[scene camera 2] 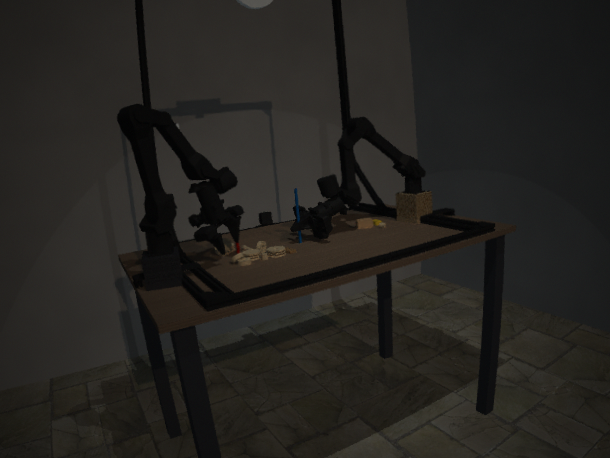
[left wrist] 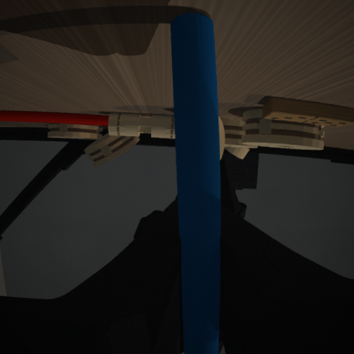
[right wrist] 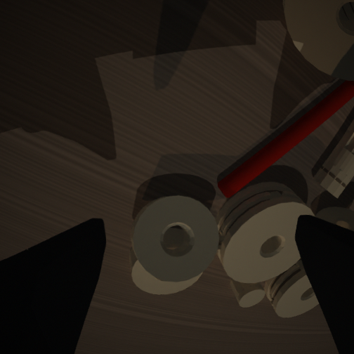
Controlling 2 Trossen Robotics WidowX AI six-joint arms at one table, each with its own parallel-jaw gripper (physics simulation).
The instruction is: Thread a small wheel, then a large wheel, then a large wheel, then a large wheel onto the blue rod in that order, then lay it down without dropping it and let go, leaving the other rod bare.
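Frame: origin at the left arm's base, x ahead, y left, z up, level; centimetres.
Where they show: left gripper, fingertip midpoint: [scene camera 2: 291, 230]; right gripper, fingertip midpoint: [scene camera 2: 230, 248]; left arm's base, origin of the base link: [scene camera 2: 413, 192]; right arm's base, origin of the base link: [scene camera 2: 160, 252].
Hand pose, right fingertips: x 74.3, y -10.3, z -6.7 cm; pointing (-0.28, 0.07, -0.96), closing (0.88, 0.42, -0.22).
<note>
Things, the pixels of their centre, and the offset from my right fingertips.
- blue rod, body centre: [scene camera 2: 298, 216] dx -25.8, dy +0.4, dz +5.1 cm
- red rod, body centre: [scene camera 2: 237, 247] dx -8.9, dy -12.0, dz -3.8 cm
- light wooden block, body centre: [scene camera 2: 364, 223] dx -55.0, dy +1.7, dz -2.7 cm
- yellow piece, body centre: [scene camera 2: 376, 222] dx -61.1, dy +1.9, dz -3.5 cm
The blue rod [scene camera 2: 297, 205] [left wrist: 197, 125] stands upright, bare along its visible length. My left gripper [scene camera 2: 299, 226] is shut on its lower part. The red rod [scene camera 2: 238, 247] [left wrist: 55, 118] [right wrist: 285, 140] lies among the pale pieces. My right gripper [scene camera 2: 230, 248] [right wrist: 202, 230] is open above them. Between its fingers in the right wrist view, a small grey wheel [right wrist: 149, 235] lies on another pale round piece [right wrist: 165, 285]. A large wheel [right wrist: 242, 262] is beside it, partly behind the right-hand finger. Another large wheel [right wrist: 307, 37] is cut off at the upper right corner.
More wheels [scene camera 2: 276, 251] [left wrist: 282, 135] and a pale connector [left wrist: 125, 124] [right wrist: 340, 175] lie close together. A drilled wooden block [left wrist: 305, 111] is near them. A light wooden block [scene camera 2: 364, 223] and a yellow piece [scene camera 2: 377, 222] lie right of the left gripper. A black frame [scene camera 2: 350, 270] borders the table.
</note>
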